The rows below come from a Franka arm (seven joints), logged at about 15 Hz.
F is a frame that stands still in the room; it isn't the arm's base.
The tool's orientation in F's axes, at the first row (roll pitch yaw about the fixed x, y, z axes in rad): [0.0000 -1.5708 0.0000]
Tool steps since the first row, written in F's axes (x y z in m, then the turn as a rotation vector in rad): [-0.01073 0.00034 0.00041 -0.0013 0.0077 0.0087]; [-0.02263 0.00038 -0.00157 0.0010 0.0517 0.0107]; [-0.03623 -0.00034 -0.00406 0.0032 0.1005 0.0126]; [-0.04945 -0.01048 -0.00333 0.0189 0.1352 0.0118]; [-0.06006 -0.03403 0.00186 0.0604 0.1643 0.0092]
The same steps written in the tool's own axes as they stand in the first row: [0.00041 0.00034 0.01073 0.0087 0.0077 0.0013]; [-0.00157 0.00038 0.02263 0.0107 0.0517 -0.0010]; [-0.00406 -0.00034 0.03623 0.0126 0.1005 -0.0032]; [-0.00333 -0.01048 0.04945 0.0118 0.1352 -0.0189]; [0.00186 -0.03403 0.06006 0.0092 0.1643 -0.0604]
